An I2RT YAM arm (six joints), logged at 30 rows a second.
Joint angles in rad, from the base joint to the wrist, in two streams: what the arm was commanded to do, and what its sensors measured. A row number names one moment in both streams.
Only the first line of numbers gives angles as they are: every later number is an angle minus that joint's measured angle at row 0.
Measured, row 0:
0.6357, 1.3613, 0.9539, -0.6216, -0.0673, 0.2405
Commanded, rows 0 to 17:
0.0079, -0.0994, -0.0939, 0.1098, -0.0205, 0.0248
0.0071, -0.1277, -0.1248, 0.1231, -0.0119, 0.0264
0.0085, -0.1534, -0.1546, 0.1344, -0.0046, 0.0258
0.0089, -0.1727, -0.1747, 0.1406, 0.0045, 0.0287
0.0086, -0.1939, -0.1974, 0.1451, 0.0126, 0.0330
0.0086, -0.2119, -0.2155, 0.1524, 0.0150, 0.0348
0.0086, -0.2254, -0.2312, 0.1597, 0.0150, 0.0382
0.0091, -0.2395, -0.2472, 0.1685, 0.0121, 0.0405
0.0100, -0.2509, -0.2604, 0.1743, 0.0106, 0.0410
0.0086, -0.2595, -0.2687, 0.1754, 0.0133, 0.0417
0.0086, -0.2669, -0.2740, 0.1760, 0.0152, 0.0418
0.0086, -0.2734, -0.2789, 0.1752, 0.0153, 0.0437
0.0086, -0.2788, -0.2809, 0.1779, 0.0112, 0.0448
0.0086, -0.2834, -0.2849, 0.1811, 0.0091, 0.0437
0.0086, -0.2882, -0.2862, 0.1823, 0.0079, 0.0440
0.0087, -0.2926, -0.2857, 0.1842, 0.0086, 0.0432
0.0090, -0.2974, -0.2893, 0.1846, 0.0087, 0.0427
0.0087, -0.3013, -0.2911, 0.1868, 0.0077, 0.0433
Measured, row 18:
0.0046, -0.2812, -0.2842, 0.1568, 0.0065, 0.0336
